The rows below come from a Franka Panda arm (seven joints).
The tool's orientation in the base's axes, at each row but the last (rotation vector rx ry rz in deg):
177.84 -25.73 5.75
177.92 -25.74 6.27
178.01 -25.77 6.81
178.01 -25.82 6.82
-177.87 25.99 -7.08
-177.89 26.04 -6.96
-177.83 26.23 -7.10
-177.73 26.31 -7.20
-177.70 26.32 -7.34
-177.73 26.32 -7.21
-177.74 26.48 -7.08
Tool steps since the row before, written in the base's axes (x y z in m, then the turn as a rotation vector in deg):
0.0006 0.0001 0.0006 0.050 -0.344 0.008
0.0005 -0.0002 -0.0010 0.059 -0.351 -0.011
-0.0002 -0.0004 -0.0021 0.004 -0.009 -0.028
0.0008 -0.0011 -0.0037 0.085 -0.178 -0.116
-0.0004 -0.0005 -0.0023 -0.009 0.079 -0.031
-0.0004 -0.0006 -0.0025 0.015 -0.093 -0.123
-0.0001 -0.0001 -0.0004 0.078 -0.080 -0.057
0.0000 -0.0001 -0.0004 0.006 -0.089 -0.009
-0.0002 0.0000 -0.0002 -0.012 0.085 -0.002
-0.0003 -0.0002 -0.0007 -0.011 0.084 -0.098
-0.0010 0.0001 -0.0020 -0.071 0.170 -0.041
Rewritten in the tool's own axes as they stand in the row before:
0.0006 -0.0003 -0.0006 0.146 0.316 0.000
0.0005 0.0001 0.0010 0.155 0.320 0.019
-0.0002 0.0005 0.0021 0.004 0.008 0.028
0.0008 0.0009 0.0038 0.123 0.148 0.124
-0.0004 0.0006 0.0023 -0.034 -0.073 0.029
-0.0004 0.0007 0.0025 0.032 0.086 0.125
-0.0001 0.0001 0.0004 0.093 0.055 0.064
0.0000 0.0001 0.0004 0.031 0.084 0.010
-0.0002 0.0001 0.0002 -0.036 -0.078 0.000
-0.0003 0.0003 0.0007 -0.043 -0.076 0.096
-0.0011 0.0002 0.0019 -0.120 -0.141 0.034

